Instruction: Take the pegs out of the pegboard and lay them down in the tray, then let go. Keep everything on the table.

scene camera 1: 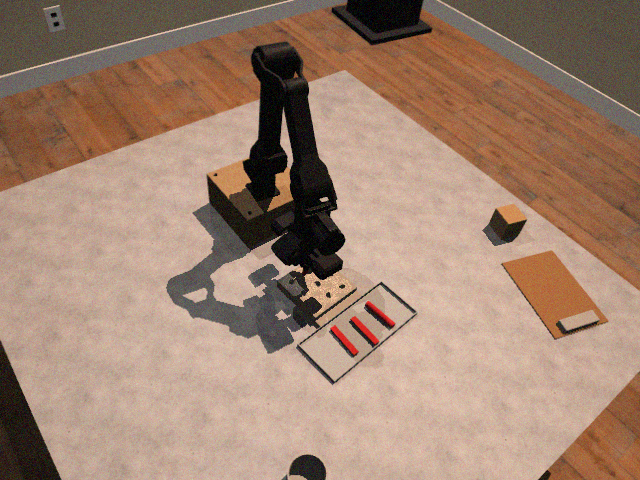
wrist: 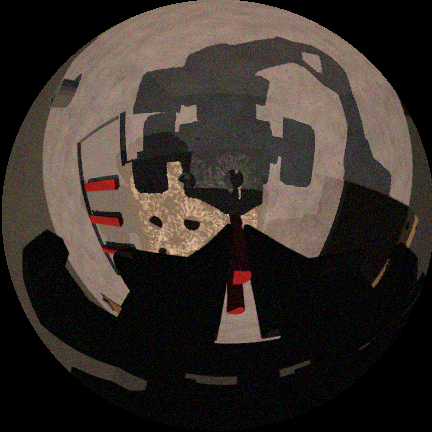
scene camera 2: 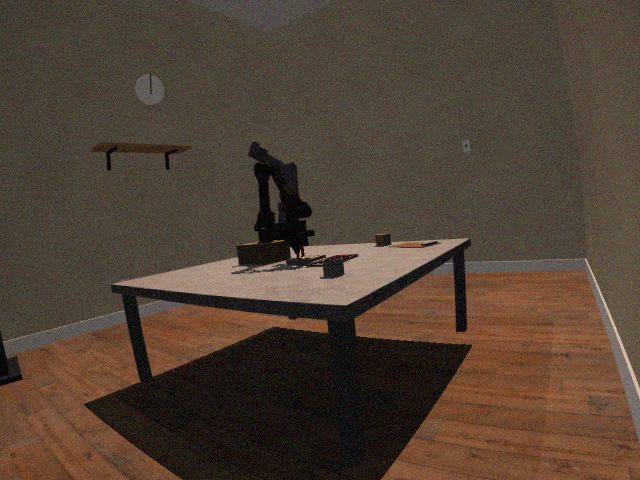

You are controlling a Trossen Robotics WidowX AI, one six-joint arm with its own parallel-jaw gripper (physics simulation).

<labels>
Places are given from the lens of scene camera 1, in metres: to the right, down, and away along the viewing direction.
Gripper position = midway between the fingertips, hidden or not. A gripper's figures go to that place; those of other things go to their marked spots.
my gripper (scene camera 1: 304, 268): -0.04, 0.07, 1.21
flat brown board (scene camera 1: 564, 307): 0.59, 0.16, 1.25
small brown cube (scene camera 1: 507, 221): 0.48, -0.05, 1.34
grey tray (scene camera 1: 322, 347): 0.01, 0.23, 1.12
The marked spots on the grey tray and the flat brown board are 0.60 m apart.
</labels>
